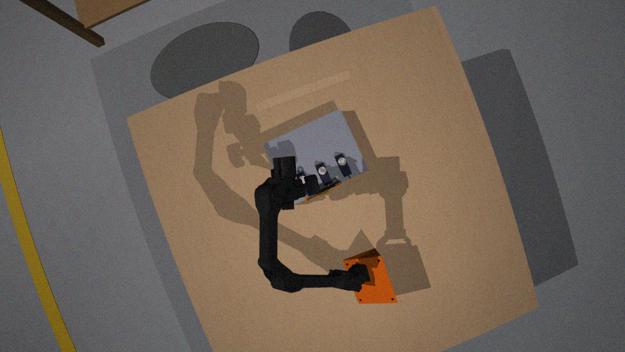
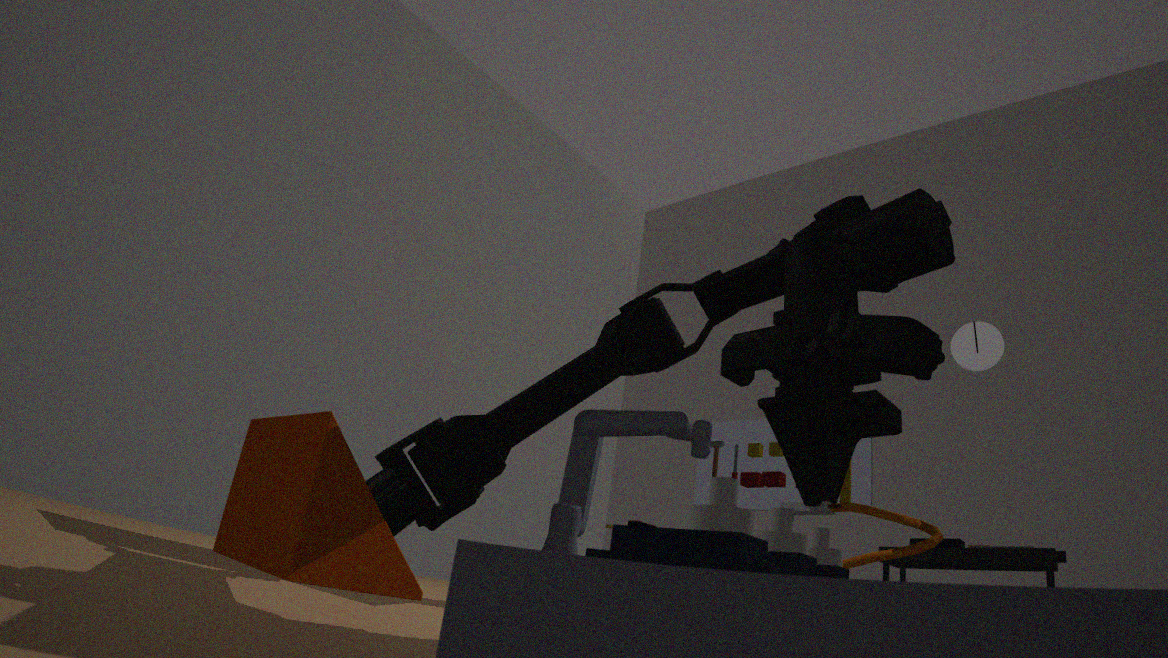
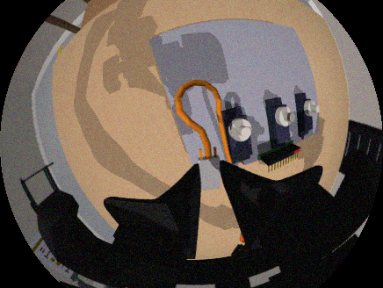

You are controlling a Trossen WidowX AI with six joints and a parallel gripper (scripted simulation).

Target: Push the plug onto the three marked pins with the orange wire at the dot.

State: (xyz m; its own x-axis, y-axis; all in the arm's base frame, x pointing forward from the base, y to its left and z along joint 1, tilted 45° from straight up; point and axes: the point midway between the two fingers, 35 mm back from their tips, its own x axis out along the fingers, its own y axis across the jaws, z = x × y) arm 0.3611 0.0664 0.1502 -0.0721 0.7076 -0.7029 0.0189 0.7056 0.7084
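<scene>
Now: the servo 2 cm ahead of my gripper tip, 12 cm to the right of it and 6 cm below it. The rest, counted from my gripper tip: grey holder plate 13 cm ahead, 11 cm to the right, 8 cm below.
</scene>
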